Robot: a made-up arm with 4 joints. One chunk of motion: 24 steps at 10 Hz.
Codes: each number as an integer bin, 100 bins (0 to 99) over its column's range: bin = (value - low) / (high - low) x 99, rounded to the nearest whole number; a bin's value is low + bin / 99 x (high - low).
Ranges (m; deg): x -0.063..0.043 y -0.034..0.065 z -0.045..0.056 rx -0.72..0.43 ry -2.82..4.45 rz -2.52..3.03
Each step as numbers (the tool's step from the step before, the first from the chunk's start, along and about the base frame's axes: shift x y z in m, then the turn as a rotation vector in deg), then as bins.
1 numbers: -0.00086 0.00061 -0.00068 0.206 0.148 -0.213
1 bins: 58 35 43 80 40 41
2 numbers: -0.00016 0.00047 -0.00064 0.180 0.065 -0.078
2 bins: 59 34 43 77 39 44
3 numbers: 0.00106 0.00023 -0.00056 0.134 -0.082 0.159
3 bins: 60 34 44 74 37 48
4 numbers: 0.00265 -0.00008 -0.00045 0.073 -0.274 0.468
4 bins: 61 34 44 68 35 53
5 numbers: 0.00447 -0.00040 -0.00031 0.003 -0.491 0.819
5 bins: 63 34 44 62 32 60
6 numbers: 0.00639 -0.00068 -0.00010 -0.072 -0.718 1.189
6 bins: 65 33 44 56 29 66
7 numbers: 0.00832 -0.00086 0.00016 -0.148 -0.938 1.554
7 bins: 67 33 44 49 26 73
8 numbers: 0.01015 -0.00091 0.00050 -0.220 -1.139 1.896
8 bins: 68 33 45 43 23 79
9 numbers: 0.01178 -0.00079 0.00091 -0.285 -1.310 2.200
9 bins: 70 33 45 37 21 84
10 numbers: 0.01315 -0.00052 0.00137 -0.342 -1.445 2.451
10 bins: 71 33 45 33 19 89
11 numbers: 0.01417 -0.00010 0.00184 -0.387 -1.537 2.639
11 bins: 72 34 46 29 17 92
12 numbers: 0.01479 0.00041 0.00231 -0.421 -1.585 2.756
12 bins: 73 34 46 26 17 94
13 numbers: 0.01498 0.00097 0.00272 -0.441 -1.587 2.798
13 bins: 73 35 47 24 17 95
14 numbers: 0.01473 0.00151 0.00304 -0.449 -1.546 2.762
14 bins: 73 36 47 23 17 94
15 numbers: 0.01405 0.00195 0.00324 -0.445 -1.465 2.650
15 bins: 72 36 47 24 18 92
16 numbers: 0.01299 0.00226 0.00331 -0.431 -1.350 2.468
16 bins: 71 36 47 25 20 89
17 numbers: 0.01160 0.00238 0.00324 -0.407 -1.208 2.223
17 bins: 70 36 47 27 22 85
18 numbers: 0.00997 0.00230 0.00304 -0.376 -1.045 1.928
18 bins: 68 36 47 30 24 79
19 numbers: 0.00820 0.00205 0.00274 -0.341 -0.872 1.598
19 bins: 66 36 47 33 27 73
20 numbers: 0.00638 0.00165 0.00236 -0.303 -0.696 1.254
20 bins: 65 36 46 36 29 67
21 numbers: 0.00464 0.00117 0.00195 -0.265 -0.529 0.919
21 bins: 63 35 46 39 31 61
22 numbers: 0.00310 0.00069 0.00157 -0.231 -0.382 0.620
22 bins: 62 35 46 42 33 56
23 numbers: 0.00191 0.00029 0.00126 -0.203 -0.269 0.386
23 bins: 61 34 45 45 35 52
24 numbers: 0.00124 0.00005 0.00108 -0.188 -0.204 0.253
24 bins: 60 34 45 46 36 49
